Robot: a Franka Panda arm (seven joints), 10 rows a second.
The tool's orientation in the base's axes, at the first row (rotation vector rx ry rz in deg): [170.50 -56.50 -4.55]
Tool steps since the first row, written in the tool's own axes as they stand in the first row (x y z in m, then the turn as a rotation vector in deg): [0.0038 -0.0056 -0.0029 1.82 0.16 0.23]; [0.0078 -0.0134 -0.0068 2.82 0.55 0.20]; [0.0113 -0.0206 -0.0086 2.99 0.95 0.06]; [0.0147 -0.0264 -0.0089 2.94 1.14 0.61]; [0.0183 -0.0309 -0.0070 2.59 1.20 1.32]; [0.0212 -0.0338 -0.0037 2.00 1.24 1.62]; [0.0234 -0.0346 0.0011 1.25 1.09 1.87]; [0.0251 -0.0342 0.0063 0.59 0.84 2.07]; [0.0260 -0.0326 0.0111 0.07 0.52 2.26]
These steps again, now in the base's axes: [0.0065 0.0022 0.0026 1.35 -1.21 -0.31]; [0.0146 0.0060 0.0061 1.92 -2.12 -0.32]; [0.0218 0.0097 0.0076 1.83 -2.55 -0.18]; [0.0280 0.0123 0.0076 1.64 -2.66 -0.72]; [0.0334 0.0138 0.0055 1.29 -2.49 -1.41]; [0.0373 0.0144 0.0020 0.78 -2.17 -1.68]; [0.0393 0.0138 -0.0029 0.26 -1.60 -1.90]; [0.0402 0.0125 -0.0082 -0.13 -1.00 -2.08]; [0.0397 0.0107 -0.0130 -0.37 -0.44 -2.25]
